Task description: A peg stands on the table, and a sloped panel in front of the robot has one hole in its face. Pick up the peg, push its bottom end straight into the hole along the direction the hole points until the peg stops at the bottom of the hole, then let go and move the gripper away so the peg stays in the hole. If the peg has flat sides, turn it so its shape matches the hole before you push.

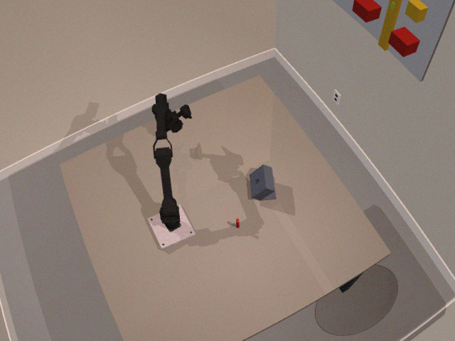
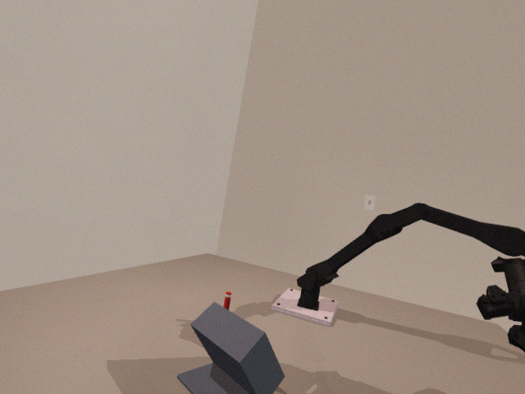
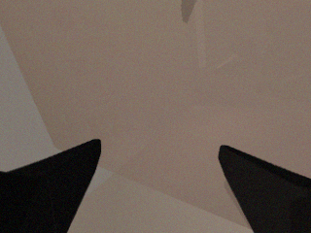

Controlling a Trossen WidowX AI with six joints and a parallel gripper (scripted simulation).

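The red peg lies 100 mm behind my gripper tip, 600 mm to the right of it and 50 mm below it. The rest, counted from my gripper tip: sloped panel: 110 mm ahead, 510 mm to the right, 40 mm below; blue-grey foot: 130 mm ahead, 520 mm to the right, 100 mm below.
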